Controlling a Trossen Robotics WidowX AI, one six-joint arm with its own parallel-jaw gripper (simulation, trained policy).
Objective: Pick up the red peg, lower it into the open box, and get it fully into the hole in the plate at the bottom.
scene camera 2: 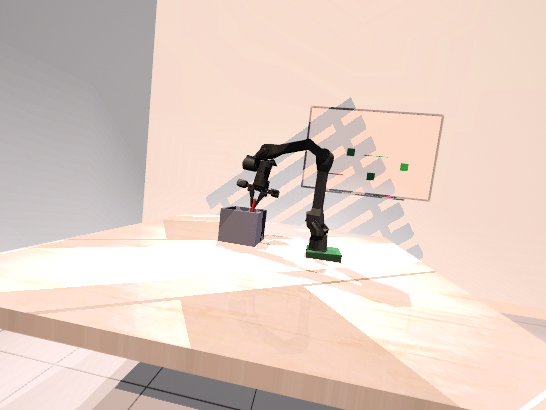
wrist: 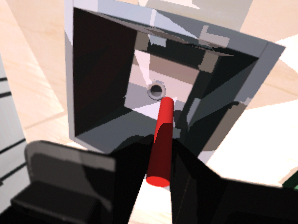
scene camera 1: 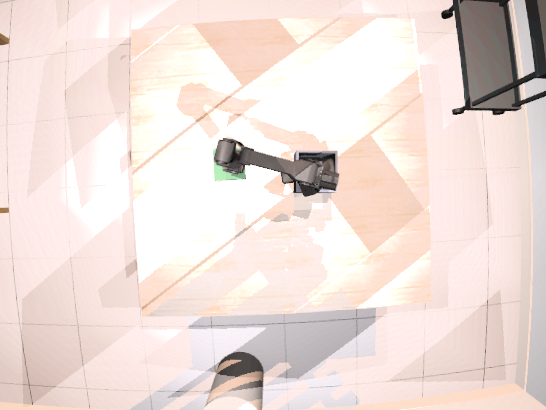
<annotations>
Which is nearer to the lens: the red peg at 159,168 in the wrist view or the grey box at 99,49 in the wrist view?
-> The red peg.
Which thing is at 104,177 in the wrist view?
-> The gripper.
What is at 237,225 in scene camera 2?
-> A grey box.
</annotations>
